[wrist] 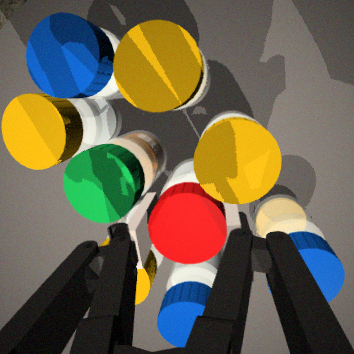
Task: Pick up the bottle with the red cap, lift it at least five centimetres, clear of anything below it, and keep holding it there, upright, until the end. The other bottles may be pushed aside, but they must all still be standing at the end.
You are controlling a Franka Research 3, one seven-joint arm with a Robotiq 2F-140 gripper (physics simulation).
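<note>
The bottle with the red cap (188,225) is in the lower middle of the wrist view, seen from above, with part of its white body showing behind the cap. My gripper (190,205) is shut on this bottle, with one pale finger pad on each side. The bottle's base is hidden, so its height above the surface cannot be told. A green-capped bottle (102,183) is close to the left finger, and a yellow-capped bottle (238,161) is close behind the right finger.
A blue-capped bottle (184,317) stands between the fingers' lower parts. Another blue-capped bottle (320,270) is at the right, partly behind the gripper. A yellow-capped bottle (142,286) is partly hidden by the left finger. Further bottles have blue (65,56) and yellow caps (157,66) (34,131).
</note>
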